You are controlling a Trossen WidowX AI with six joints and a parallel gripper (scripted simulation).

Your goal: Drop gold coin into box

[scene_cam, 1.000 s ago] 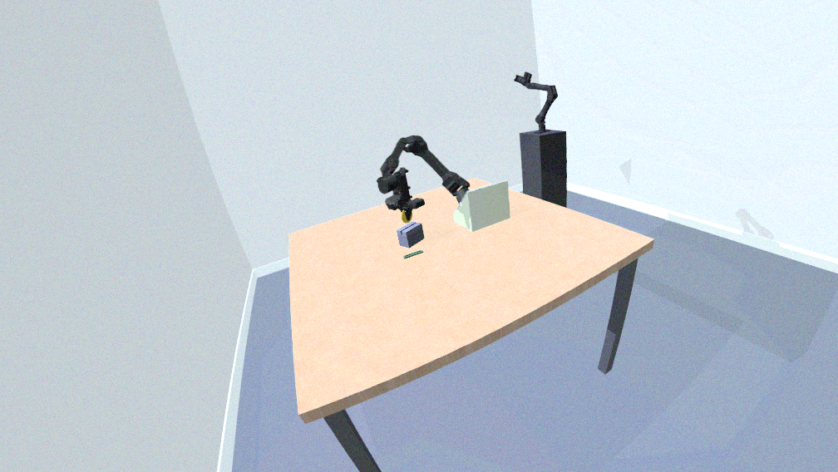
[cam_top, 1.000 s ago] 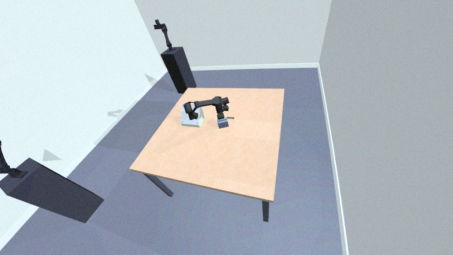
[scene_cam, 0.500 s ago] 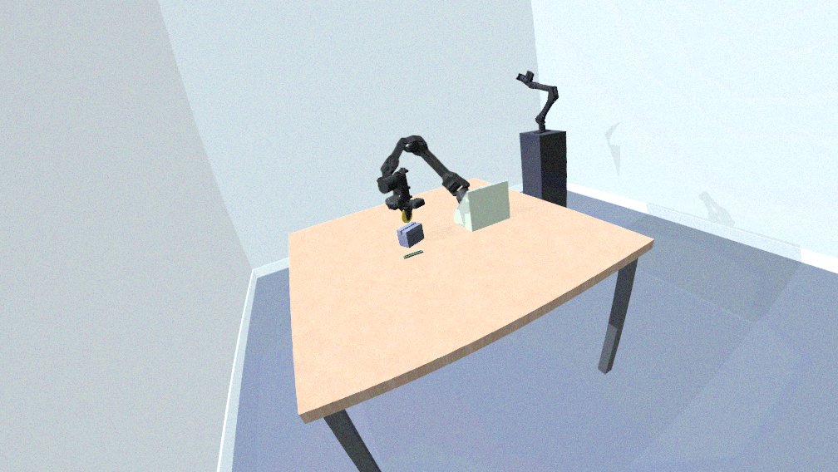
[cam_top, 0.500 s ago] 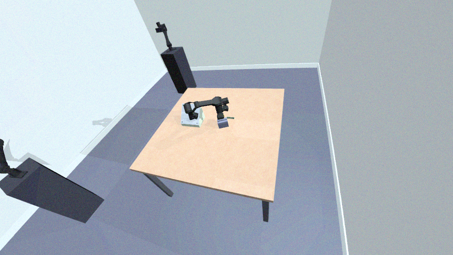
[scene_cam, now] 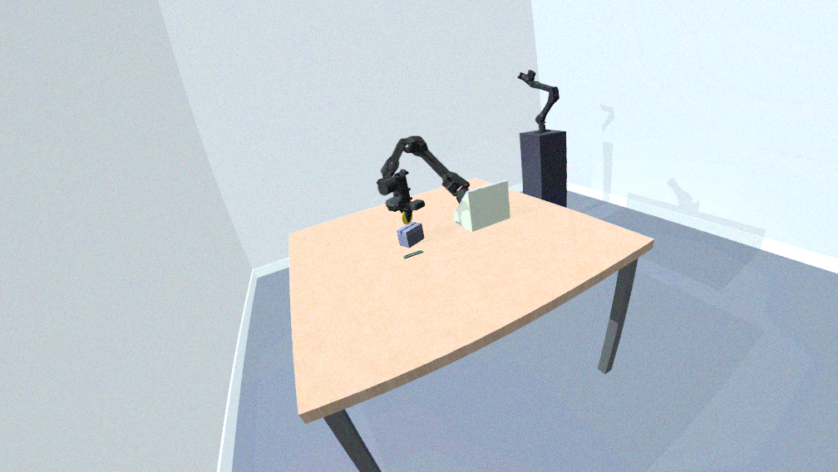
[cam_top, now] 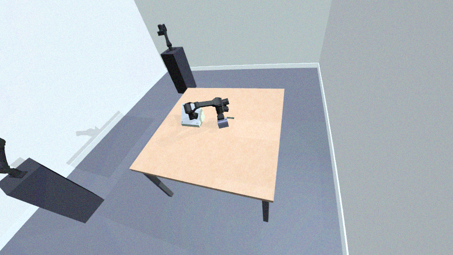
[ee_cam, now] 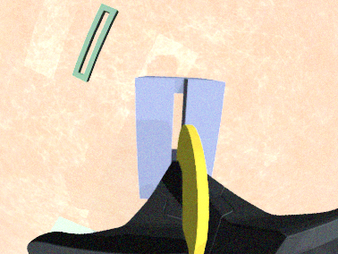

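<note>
My gripper tip is now 2 cm below the gold coin.
</note>
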